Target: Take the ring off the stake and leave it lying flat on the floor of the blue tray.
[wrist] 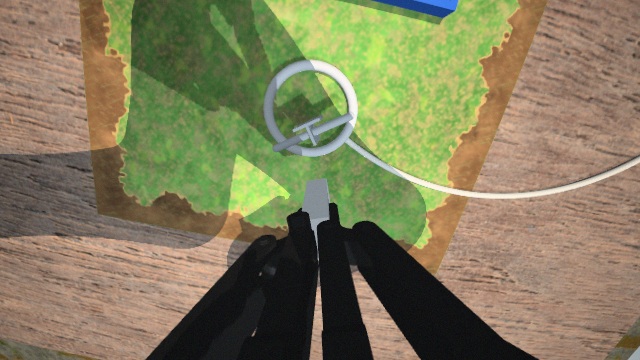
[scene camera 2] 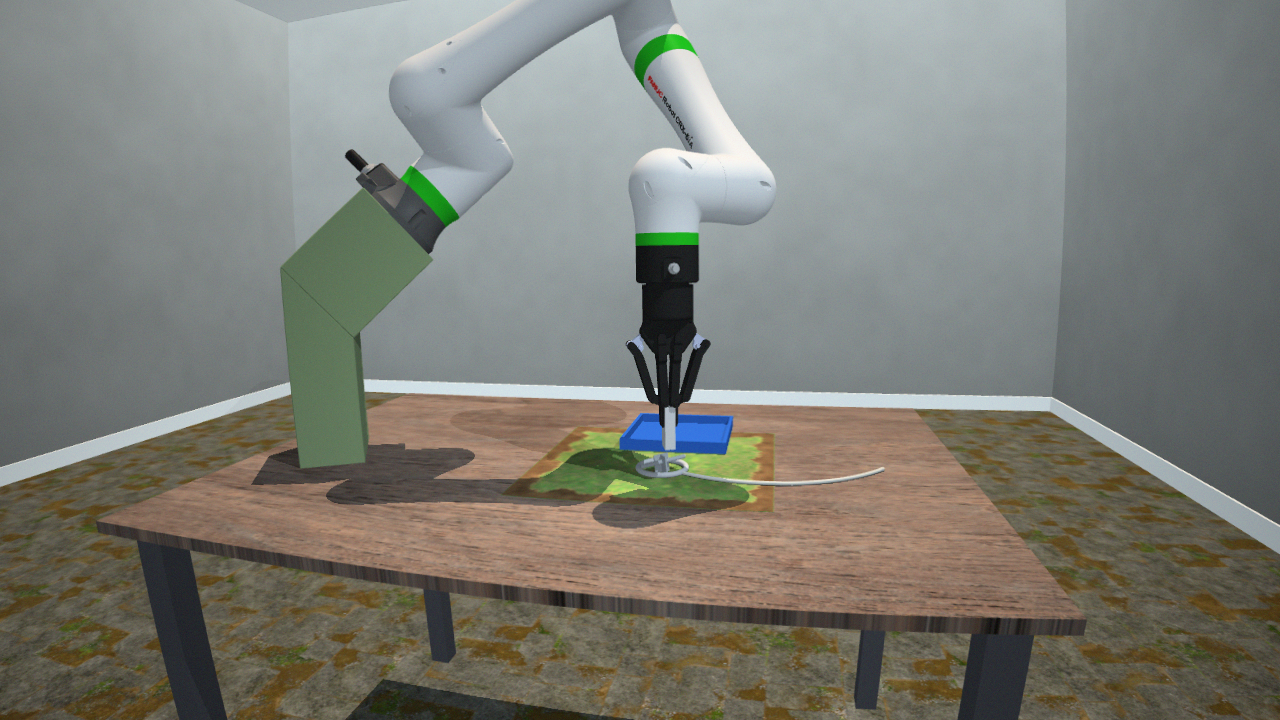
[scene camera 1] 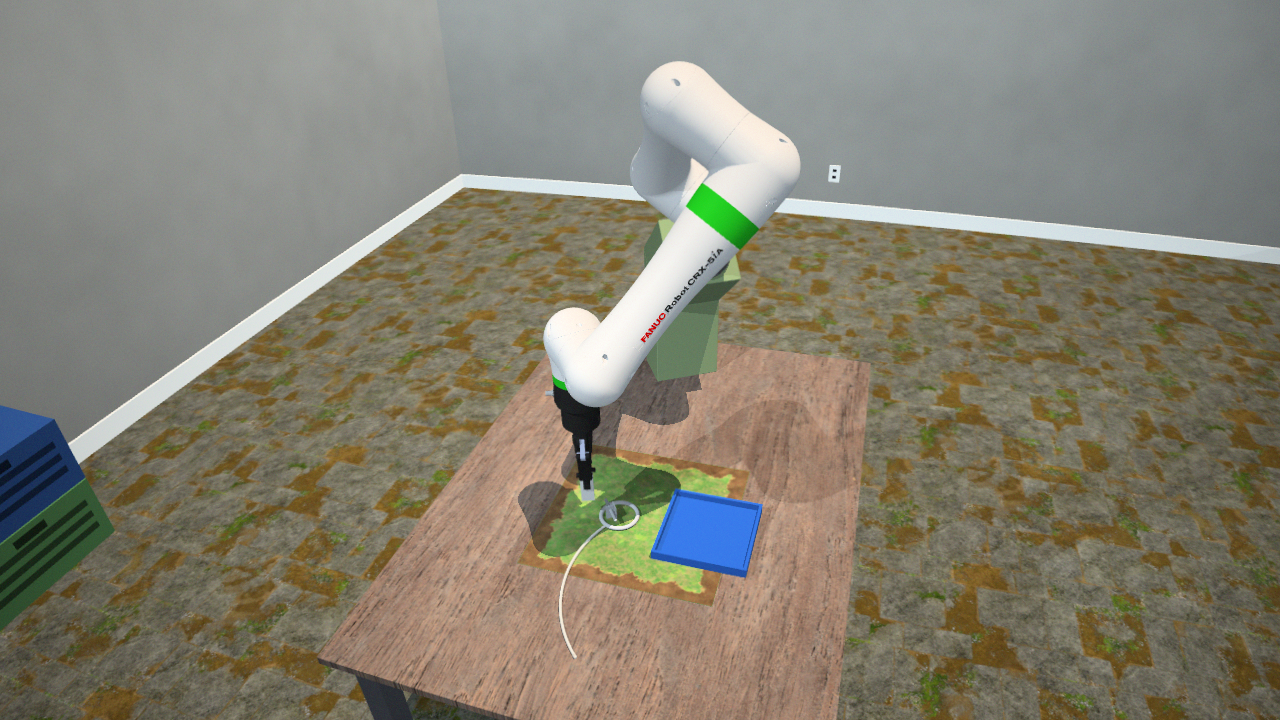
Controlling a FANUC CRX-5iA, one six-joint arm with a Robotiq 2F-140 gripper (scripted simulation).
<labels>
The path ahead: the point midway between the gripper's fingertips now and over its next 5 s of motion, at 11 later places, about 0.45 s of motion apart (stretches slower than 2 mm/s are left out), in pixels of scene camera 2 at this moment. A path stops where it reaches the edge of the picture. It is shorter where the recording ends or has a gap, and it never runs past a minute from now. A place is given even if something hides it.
My gripper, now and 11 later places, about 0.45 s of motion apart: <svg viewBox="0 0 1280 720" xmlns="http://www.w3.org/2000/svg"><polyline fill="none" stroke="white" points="668,447 669,459 669,470 669,474 669,475 669,478 669,480 669,481 668,479 667,471 667,448 667,436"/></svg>
</labels>
